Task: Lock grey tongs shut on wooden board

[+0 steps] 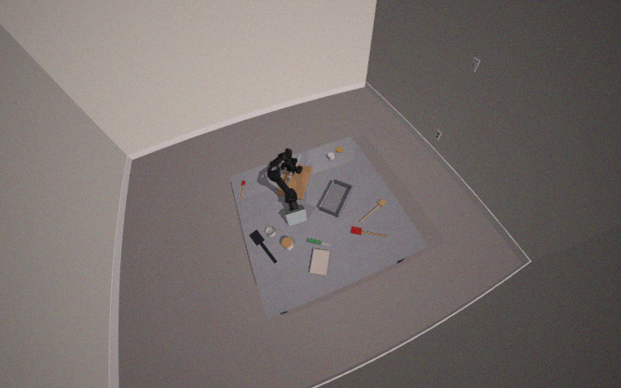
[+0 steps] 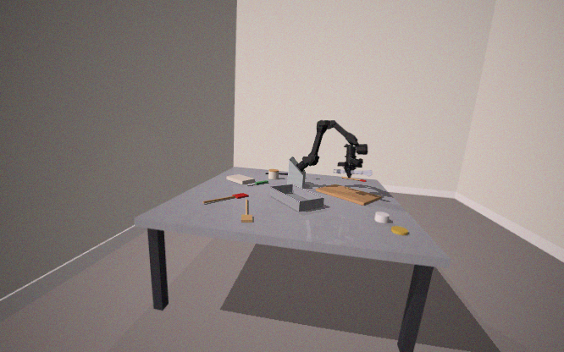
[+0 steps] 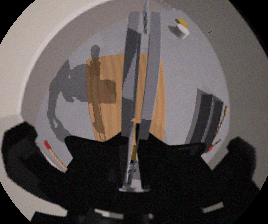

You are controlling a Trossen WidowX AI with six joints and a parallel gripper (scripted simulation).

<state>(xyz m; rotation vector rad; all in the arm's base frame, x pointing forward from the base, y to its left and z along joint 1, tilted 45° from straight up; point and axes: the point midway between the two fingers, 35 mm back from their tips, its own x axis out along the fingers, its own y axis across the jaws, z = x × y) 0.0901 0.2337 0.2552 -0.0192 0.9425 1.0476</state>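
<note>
Right now the wooden board is 11 cm below my gripper tip. Round my gripper tip: white cylinder: 40 cm ahead, 16 cm to the left, 10 cm below; then roasting tin: 31 cm to the right, 27 cm ahead, 9 cm below; then yellow disc: 52 cm ahead, 22 cm to the left, 11 cm below.
</note>
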